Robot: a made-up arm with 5 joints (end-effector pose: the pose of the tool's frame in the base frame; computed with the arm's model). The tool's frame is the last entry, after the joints.
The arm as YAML. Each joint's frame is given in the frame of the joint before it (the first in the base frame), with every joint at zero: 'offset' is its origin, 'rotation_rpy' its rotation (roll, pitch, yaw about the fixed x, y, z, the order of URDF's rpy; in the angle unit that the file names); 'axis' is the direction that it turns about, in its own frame. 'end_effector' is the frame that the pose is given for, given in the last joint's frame.
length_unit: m
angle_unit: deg
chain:
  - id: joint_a
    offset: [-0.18, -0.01, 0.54]
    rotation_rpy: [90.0, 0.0, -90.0]
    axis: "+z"
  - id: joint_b
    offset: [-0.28, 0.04, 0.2]
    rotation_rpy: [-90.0, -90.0, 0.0]
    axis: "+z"
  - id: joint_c
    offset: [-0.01, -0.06, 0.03]
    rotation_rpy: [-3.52, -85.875, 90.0]
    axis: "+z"
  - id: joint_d
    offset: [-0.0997, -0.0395, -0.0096]
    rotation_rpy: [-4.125, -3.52, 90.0]
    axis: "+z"
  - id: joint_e
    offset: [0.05, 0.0, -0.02]
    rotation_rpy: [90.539, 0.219, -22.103]
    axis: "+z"
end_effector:
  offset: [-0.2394, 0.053, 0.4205]
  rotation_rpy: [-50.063, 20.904, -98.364]
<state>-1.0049 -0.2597 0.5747 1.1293 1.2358</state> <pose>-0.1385 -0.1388 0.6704 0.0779 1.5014 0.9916</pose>
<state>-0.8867 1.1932 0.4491 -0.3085 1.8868</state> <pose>-0.2081 -0.2431 0.8746 -0.0662 -1.0027 0.9532</pose>
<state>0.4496 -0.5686 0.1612 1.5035 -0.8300</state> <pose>0.0226 0.3521 0.5522 0.6588 -1.3786 2.1555</pose>
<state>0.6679 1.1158 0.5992 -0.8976 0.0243</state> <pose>-0.6499 0.0127 0.7747 -0.7241 0.3302 -0.3739</pose>
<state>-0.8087 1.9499 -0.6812 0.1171 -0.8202</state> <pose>-0.5117 -0.1884 0.5493 0.8307 0.9288 0.3758</pose>
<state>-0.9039 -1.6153 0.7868 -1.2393 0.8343</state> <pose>-0.4863 0.3342 1.2485 0.1454 1.1957 -2.0900</pose>
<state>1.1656 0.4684 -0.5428 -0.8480 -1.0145</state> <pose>-0.8201 -0.0072 0.1377 0.4841 -0.0241 -0.8891</pose>
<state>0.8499 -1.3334 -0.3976 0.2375 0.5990</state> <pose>-0.5021 0.5564 0.2184 -0.4874 -0.5085 -2.3672</pose>
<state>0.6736 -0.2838 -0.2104 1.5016 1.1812</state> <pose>-0.1918 0.2099 0.7321 -1.1865 1.4570 -0.7509</pose>
